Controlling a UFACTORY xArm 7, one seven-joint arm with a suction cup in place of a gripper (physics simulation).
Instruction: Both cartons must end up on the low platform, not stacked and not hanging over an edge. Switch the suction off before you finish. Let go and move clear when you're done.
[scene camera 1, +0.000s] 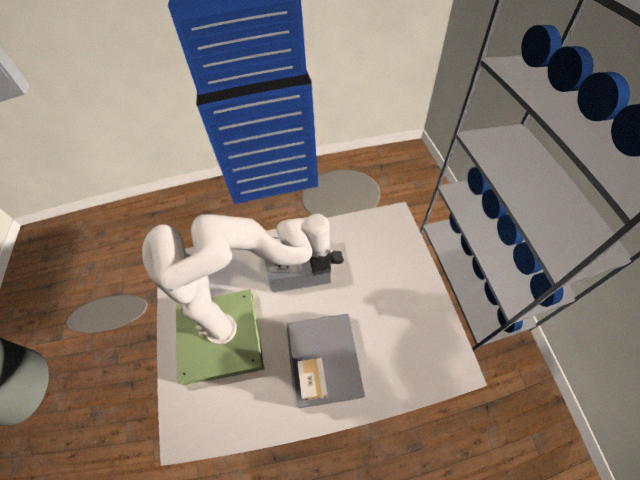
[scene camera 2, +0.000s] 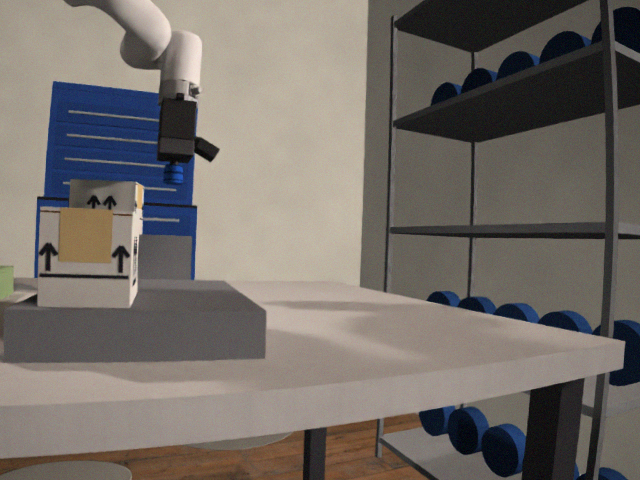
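Note:
One white carton with a tan patch stands upright near the left front corner of the low grey platform. A second white carton is on the grey block at the back; the arm partly hides it in scene camera 1, and the front carton partly hides it in scene camera 2. My suction gripper is open, with no carton on its blue cup. The cup hangs to the right of the back carton in scene camera 2; the tool body hides it in scene camera 1.
The arm stands on a green base plate at the left of the white table. A blue drawer cabinet stands behind the table. A tall shelf rack with blue rolls stands at the right.

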